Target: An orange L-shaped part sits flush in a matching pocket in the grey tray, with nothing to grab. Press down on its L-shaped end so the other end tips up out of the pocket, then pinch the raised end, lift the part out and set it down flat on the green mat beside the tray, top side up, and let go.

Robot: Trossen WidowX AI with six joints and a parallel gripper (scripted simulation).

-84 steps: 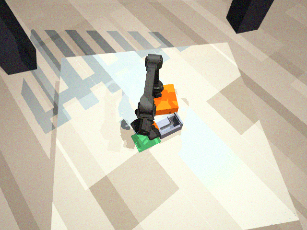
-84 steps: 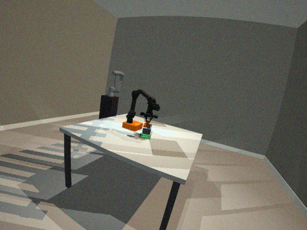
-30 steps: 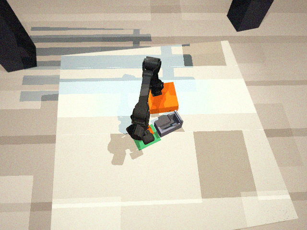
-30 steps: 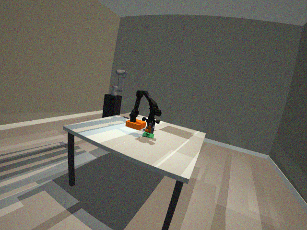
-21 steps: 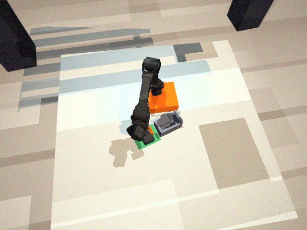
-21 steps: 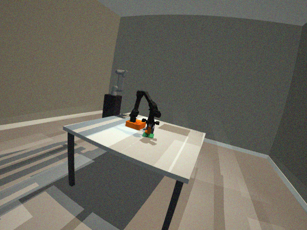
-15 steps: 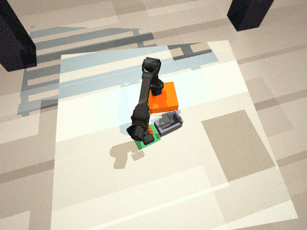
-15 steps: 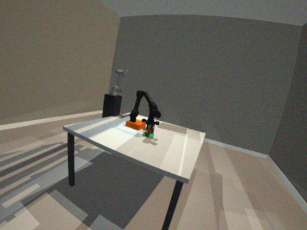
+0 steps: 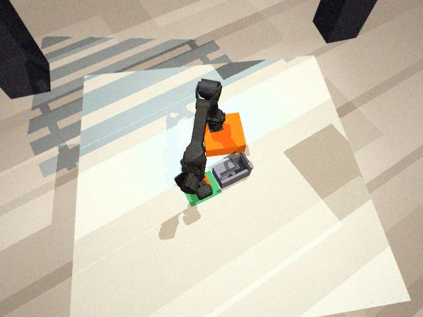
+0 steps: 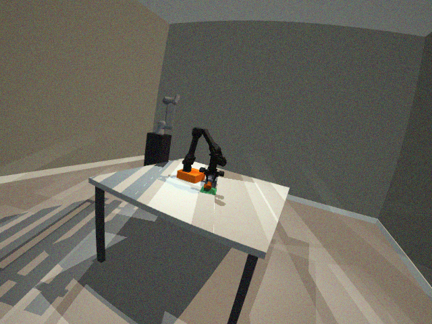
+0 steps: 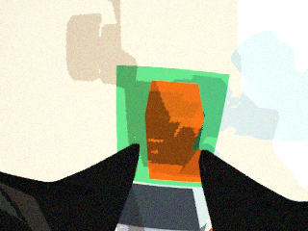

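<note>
Now: the orange L-shaped part 2 cm behind my gripper tip, 1 cm to the left of it and 5 cm below it. The rest, counted from my gripper tip: green mat (2 cm to the left, 9 cm below).
</note>
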